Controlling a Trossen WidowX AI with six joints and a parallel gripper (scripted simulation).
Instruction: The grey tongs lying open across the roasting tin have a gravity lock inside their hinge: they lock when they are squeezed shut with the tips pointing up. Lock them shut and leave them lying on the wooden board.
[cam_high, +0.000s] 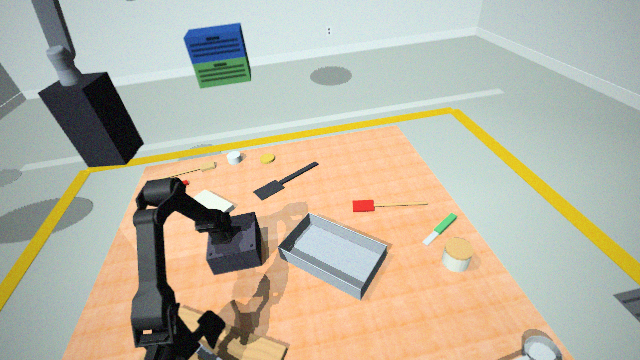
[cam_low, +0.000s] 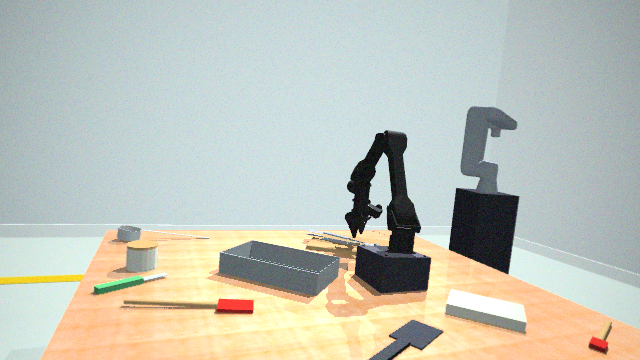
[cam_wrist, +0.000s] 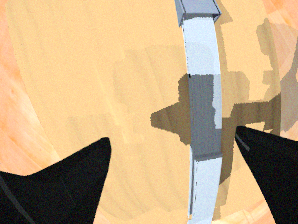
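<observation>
My gripper tip is 4 cm above the wooden board. From my gripper tip the other things lie so: white block (60 cm to the left, 16 cm behind, 3 cm below); then black spatula (75 cm to the left, 14 cm ahead, 4 cm below); then roasting tin (34 cm ahead, 33 cm to the left, 2 cm below).
</observation>
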